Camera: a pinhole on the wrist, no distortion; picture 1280 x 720 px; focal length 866.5 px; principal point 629.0 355.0 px. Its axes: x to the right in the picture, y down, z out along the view. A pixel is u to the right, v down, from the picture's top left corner.
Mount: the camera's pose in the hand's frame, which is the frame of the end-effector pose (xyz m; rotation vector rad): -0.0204 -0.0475 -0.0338 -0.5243 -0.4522 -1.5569
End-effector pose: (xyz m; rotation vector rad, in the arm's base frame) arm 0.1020 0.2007 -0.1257 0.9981 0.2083 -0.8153
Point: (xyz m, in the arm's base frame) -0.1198 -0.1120 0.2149
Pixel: 1188.4 29.0
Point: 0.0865 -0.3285 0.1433
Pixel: 1103.8 549.2
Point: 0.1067 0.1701 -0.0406
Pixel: 510.7 281.0
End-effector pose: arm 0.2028 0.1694 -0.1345 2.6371 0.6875 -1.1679
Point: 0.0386 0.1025 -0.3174
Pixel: 1106.1 442.3
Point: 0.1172 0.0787 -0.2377
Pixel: 788.5 375.6
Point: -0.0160 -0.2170 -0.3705
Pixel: 691.6 203.9
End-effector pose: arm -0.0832 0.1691 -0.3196 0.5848 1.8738 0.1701
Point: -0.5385 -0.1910 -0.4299
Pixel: behind the camera
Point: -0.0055 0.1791 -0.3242
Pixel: 607.6 361.0
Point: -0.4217 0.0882 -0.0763
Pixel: behind the camera
